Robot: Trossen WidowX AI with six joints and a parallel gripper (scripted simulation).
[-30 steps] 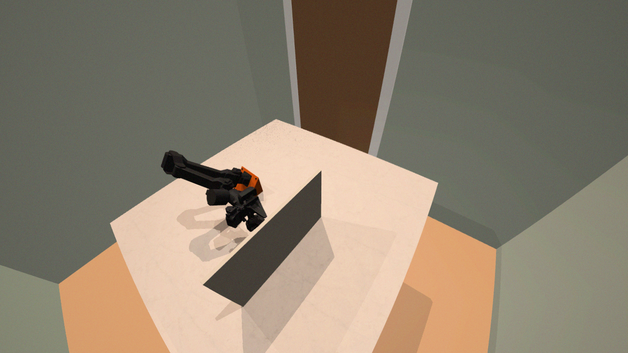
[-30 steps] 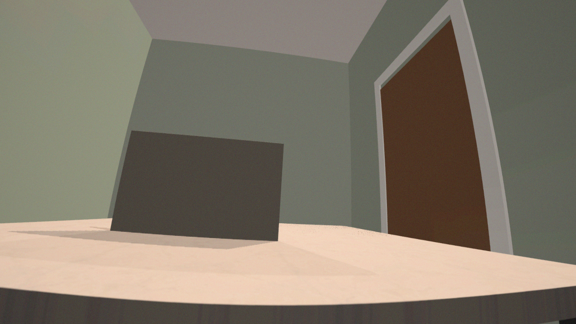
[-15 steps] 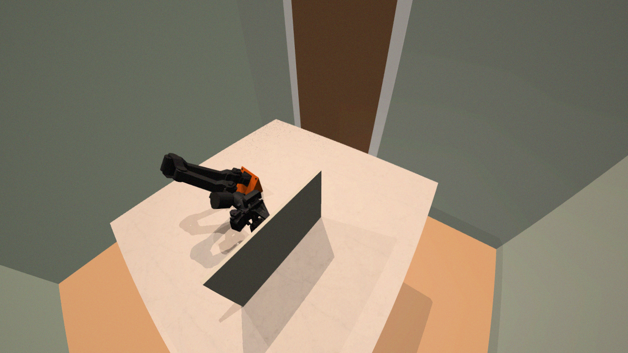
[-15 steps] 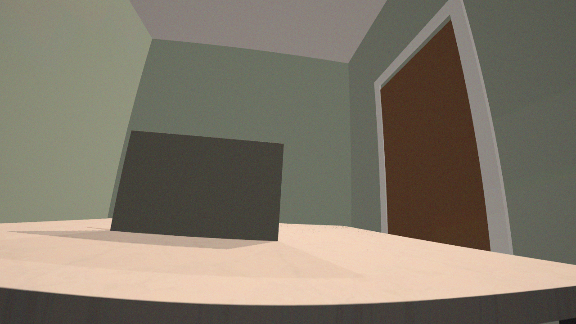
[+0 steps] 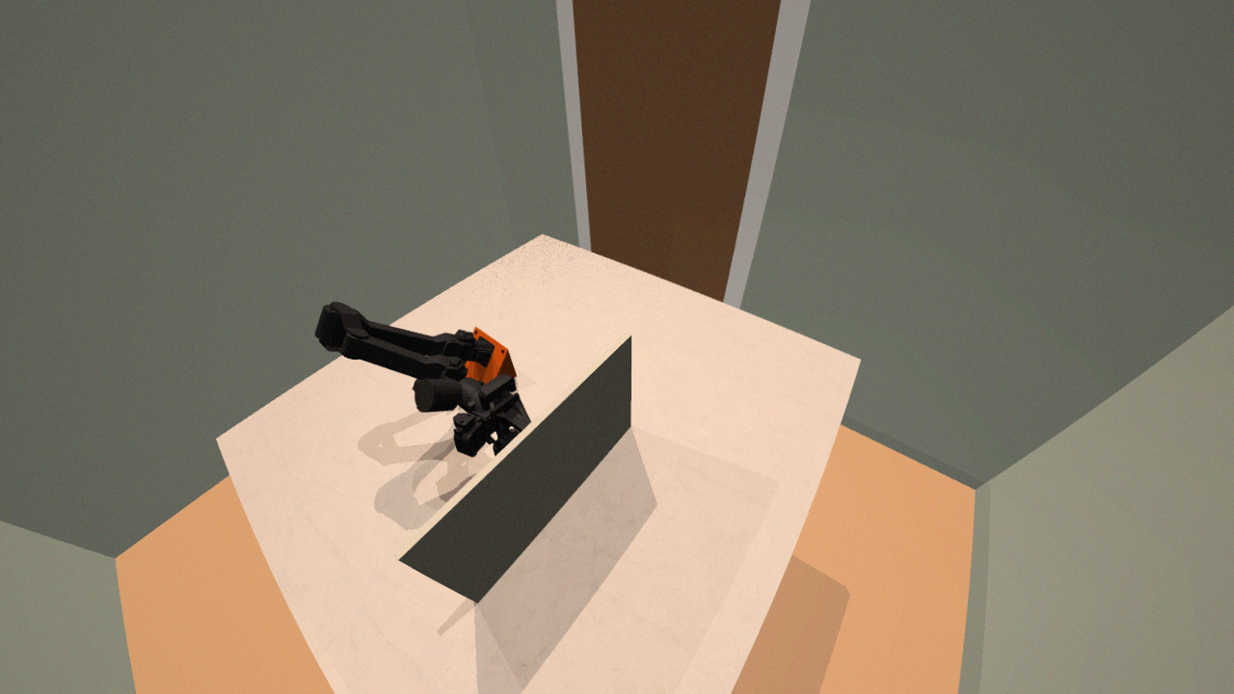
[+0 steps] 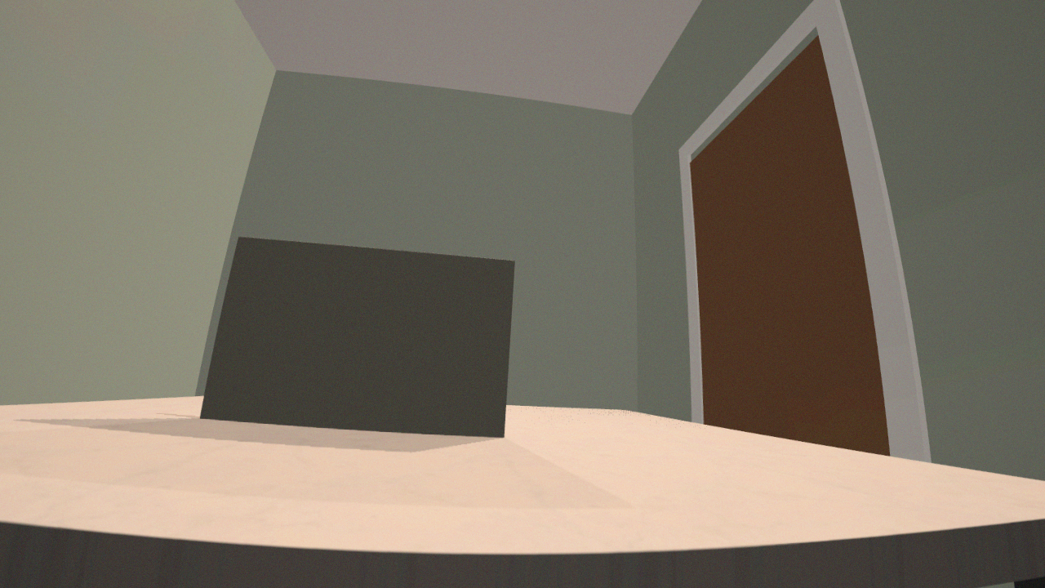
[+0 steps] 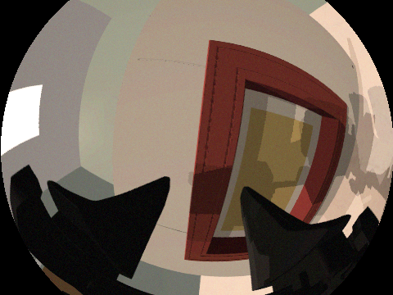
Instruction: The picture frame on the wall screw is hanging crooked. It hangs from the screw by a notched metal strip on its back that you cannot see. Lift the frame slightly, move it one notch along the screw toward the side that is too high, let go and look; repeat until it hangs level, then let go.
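My gripper tip is now 10 mm short of the picture frame, 10 mm to the left of it and 50 mm above it. The rest, counted from my gripper tip: wall panel (20 mm ahead, 60 mm below).
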